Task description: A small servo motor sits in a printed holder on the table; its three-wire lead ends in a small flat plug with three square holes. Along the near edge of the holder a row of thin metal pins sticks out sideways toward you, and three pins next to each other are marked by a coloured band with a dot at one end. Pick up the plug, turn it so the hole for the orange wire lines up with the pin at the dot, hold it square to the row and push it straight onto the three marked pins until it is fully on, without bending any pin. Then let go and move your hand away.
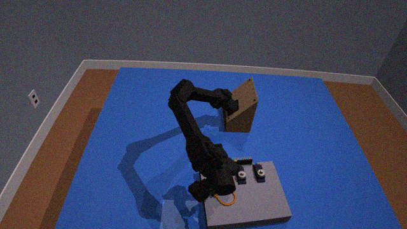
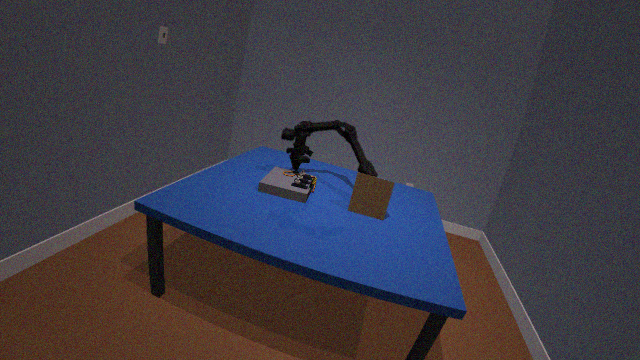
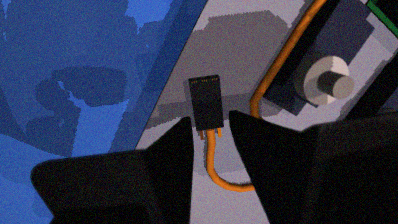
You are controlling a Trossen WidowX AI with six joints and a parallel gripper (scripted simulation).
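Now: gripper tip 13 cm past the yellow band, 8 cm to the right of it and 1 cm below it. Round my gripper tip: grey holder 12 cm to the left, 4 cm below, 2 cm ahead; then pin strip 13 cm behind, 10 cm to the left.
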